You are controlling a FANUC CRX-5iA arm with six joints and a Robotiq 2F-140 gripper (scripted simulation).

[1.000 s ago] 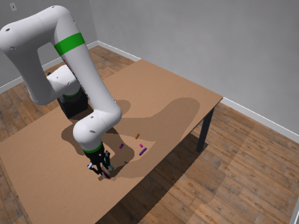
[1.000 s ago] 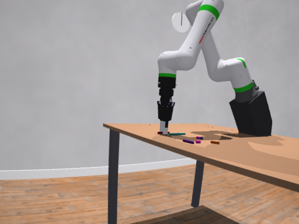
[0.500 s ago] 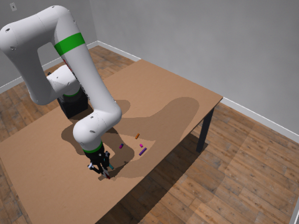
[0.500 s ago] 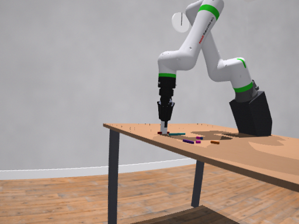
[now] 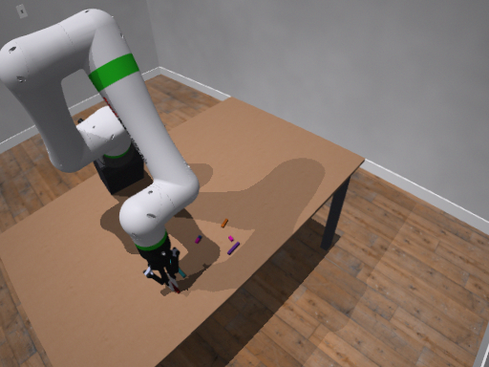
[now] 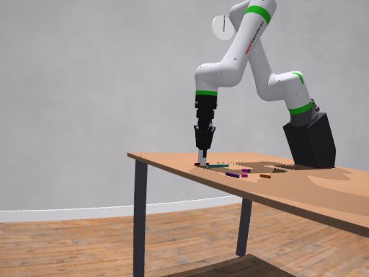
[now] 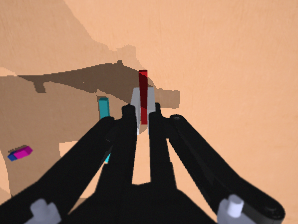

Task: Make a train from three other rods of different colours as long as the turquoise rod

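The blue rod lies 4 cm behind my hand, 21 cm to the left of it and 3 cm below it. Also, from my hand: purple rod (10 cm ahead, 23 cm to the left, 3 cm below); then red rod (3 cm below); then turquoise rod (4 cm behind, 6 cm to the left, 3 cm below).
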